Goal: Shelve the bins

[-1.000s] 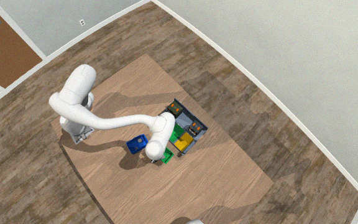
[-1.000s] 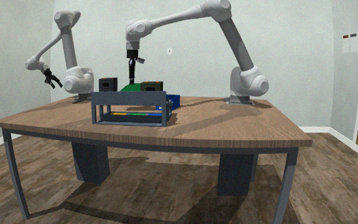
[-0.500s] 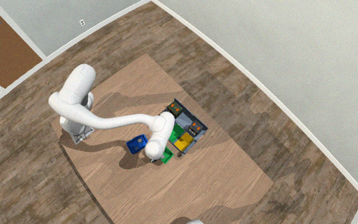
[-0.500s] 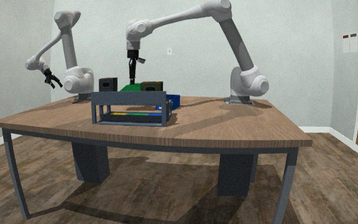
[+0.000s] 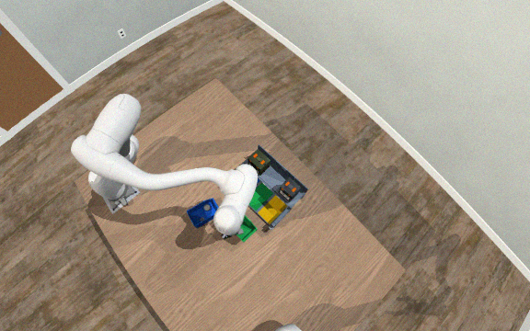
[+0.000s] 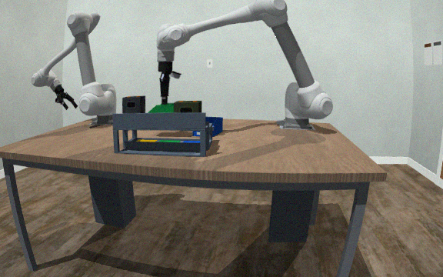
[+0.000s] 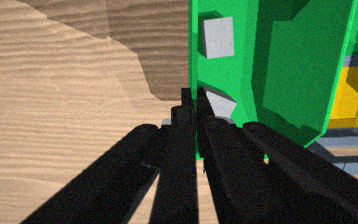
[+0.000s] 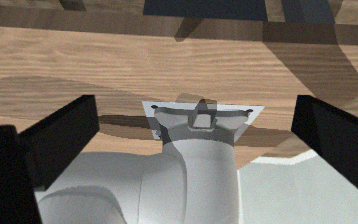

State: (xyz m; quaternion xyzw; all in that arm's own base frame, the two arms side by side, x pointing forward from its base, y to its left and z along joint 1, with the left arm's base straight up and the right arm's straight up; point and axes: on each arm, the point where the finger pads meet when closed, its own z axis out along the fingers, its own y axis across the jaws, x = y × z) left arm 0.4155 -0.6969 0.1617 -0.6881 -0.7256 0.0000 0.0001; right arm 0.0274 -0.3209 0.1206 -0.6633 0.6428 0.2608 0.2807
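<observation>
Right now the green bin is 5 cm ahead of my left hand, 4 cm below it and 2 cm to the left of it. Round my left hand: blue bin (22 cm to the left, 12 cm below, 6 cm behind); then grey shelf (29 cm ahead, 9 cm to the left, 9 cm below); then round part (23 cm to the left, 15 cm below, 3 cm behind).
</observation>
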